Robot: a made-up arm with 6 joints.
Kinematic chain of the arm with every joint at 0, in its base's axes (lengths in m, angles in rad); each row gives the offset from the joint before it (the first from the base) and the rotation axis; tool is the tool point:
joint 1: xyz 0 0 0.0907 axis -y
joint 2: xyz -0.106 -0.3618 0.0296 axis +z
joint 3: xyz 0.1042 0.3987 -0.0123 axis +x
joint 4: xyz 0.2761 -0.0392 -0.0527 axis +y
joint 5: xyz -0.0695 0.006 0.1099 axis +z
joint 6: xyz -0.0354 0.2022 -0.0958 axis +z
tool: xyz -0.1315 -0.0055 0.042
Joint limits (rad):
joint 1: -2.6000..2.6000
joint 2: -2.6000..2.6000
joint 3: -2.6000..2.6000
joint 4: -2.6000..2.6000
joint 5: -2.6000..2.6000
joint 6: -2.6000..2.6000
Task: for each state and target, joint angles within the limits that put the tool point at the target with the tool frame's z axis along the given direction. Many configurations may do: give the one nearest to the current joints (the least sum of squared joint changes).
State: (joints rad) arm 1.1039 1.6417 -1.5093 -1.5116 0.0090 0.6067
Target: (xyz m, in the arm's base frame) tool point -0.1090 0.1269 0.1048 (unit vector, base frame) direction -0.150 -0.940 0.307
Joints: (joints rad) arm 1.0211 1.2061 -2.0882 -2.1929 0.2263 0.4727
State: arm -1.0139 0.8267 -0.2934 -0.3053 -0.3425 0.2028
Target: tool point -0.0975 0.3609 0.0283 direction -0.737 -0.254 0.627
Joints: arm -0.0908 0.4402 -0.1899 -0.9672 -0.7105 -0.4420
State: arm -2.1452 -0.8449 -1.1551 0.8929 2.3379 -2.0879
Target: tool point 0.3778 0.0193 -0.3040 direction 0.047 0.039 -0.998
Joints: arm -1.5624 -0.3122 -1.4590 1.2175 2.6000 -1.5472
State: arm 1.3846 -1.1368 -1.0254 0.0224 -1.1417 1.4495
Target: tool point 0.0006 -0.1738 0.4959 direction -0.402 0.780 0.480
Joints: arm 1.6265 -0.5298 -1.1866 0.0387 -0.9761 1.4405
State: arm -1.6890 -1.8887 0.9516 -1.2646 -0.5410 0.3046
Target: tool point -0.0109 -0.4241 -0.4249 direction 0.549 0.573 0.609
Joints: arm -1.5889 -1.3031 0.6914 -0.7982 -0.3167 0.5834
